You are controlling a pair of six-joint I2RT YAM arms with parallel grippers.
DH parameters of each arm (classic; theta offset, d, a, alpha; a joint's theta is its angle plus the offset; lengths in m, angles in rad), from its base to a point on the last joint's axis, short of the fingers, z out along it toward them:
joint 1: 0 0.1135 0.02 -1.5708
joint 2: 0 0 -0.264 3.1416
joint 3: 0.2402 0 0.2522 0
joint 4: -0.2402 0 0.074 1.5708
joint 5: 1.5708 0 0 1.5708
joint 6: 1.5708 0.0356 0 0
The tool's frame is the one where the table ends.
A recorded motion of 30 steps. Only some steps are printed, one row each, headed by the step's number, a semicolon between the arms.
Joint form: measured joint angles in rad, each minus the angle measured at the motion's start. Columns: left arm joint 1, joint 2, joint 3, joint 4, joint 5, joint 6; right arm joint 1, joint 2, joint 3, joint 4, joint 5, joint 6.
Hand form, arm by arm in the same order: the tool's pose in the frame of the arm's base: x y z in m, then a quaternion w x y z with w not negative. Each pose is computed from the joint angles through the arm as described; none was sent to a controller.
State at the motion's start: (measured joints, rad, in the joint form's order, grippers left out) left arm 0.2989 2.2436 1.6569 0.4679 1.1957 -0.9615; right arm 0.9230 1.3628 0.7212 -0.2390 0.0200 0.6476
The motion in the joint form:
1: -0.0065 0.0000 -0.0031 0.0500 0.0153 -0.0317; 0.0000 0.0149 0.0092 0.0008 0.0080 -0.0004
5: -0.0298 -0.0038 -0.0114 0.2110 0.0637 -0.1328; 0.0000 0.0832 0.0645 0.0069 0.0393 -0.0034
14: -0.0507 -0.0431 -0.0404 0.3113 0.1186 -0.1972; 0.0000 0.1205 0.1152 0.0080 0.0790 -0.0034
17: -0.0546 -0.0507 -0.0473 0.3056 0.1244 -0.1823; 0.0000 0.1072 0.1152 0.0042 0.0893 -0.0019
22: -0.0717 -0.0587 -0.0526 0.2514 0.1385 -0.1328; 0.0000 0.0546 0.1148 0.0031 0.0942 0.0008
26: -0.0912 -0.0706 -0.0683 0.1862 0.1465 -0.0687; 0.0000 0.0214 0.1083 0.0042 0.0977 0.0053
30: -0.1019 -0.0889 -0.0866 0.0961 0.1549 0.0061; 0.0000 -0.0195 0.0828 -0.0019 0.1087 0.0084
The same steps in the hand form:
1: 0.4958 0.1145 0.2274 0.38305 -0.05045 0.71421 -0.58363; 0.1639 0.2149 0.1879 0.24695 -0.12479 0.93348 0.22815
5: 0.4957 0.1016 0.2403 0.38543 -0.00781 0.69785 -0.60365; 0.1744 0.2269 0.1873 0.25533 -0.12120 0.93483 0.21494
14: 0.4877 0.0881 0.2580 0.37892 0.03482 0.68861 -0.61728; 0.1829 0.2359 0.1925 0.27309 -0.11389 0.93265 0.20641
17: 0.4864 0.0857 0.2589 0.37879 0.04165 0.68907 -0.61642; 0.1823 0.2345 0.1960 0.27938 -0.11096 0.93116 0.20634
22: 0.4866 0.0770 0.2564 0.36723 0.05204 0.69360 -0.61754; 0.1795 0.2305 0.2102 0.29718 -0.10626 0.92249 0.22228
26: 0.4855 0.0669 0.2517 0.35542 0.06051 0.69889 -0.61771; 0.1770 0.2270 0.2173 0.30666 -0.10208 0.91767 0.23112
30: 0.4821 0.0608 0.2470 0.34215 0.06311 0.70586 -0.61701; 0.1721 0.2198 0.2195 0.31275 -0.09804 0.91607 0.23105

